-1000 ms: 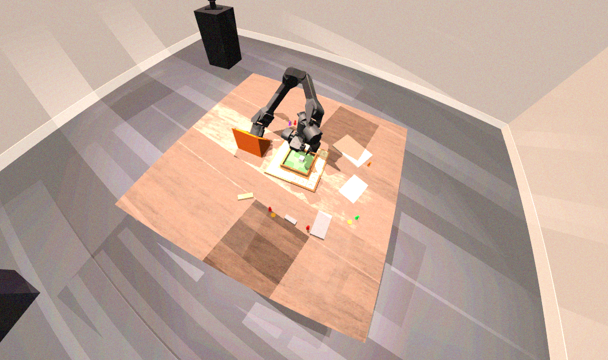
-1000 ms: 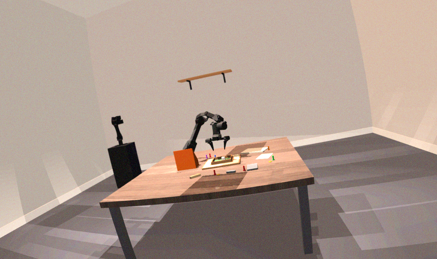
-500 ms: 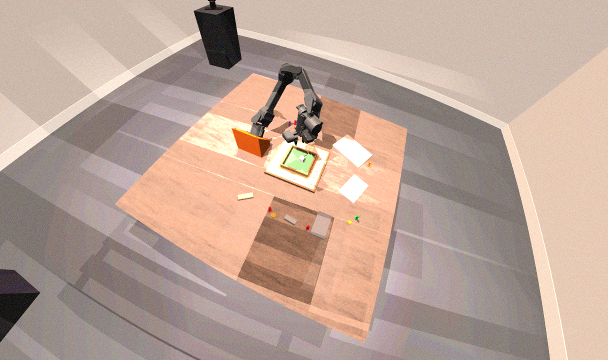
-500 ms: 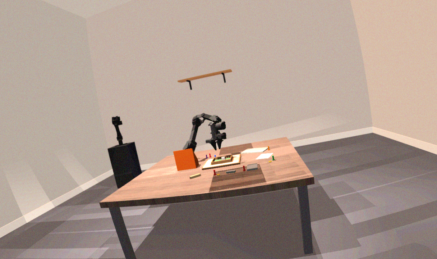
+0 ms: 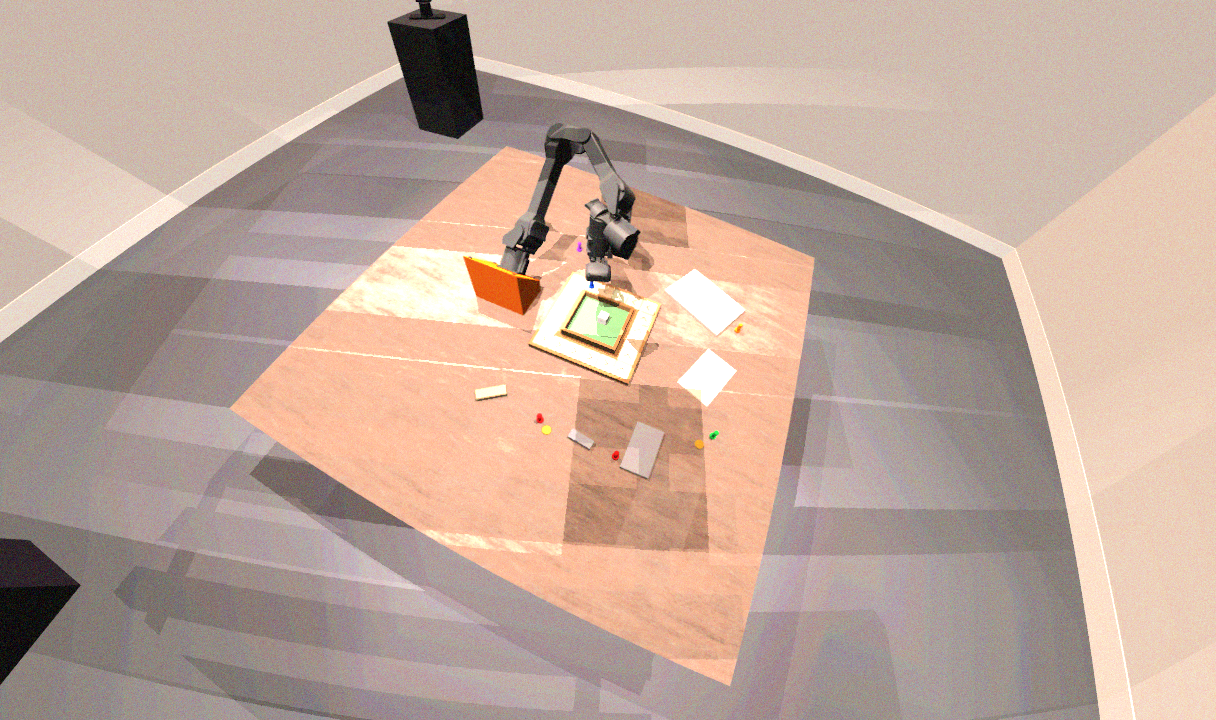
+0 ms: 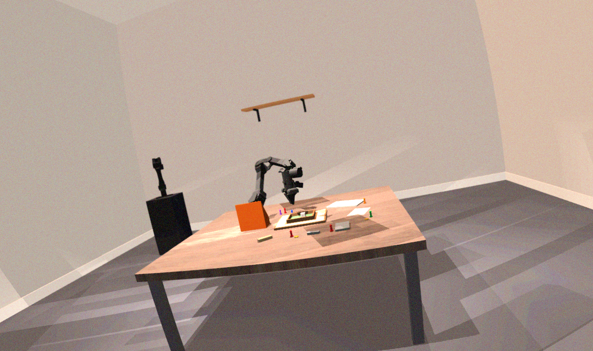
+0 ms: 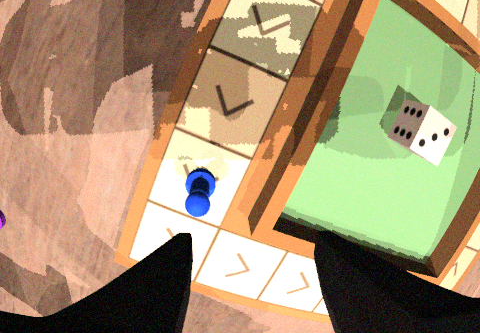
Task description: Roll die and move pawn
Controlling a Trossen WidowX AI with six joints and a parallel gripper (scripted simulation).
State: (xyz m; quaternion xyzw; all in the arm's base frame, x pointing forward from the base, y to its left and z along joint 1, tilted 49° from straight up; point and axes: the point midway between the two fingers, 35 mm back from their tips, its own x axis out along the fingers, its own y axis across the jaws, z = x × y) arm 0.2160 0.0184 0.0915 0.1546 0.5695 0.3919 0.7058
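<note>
My gripper tip is 1 cm past the blue pawn, 2 cm to the right of it and 6 cm above it. The rest, counted from my gripper tip: green dice tray 5 cm ahead, 9 cm to the right, 8 cm below; then tan block 11 cm behind, 40 cm to the right, 8 cm below; then white die 6 cm ahead, 8 cm to the right, 6 cm below.
</note>
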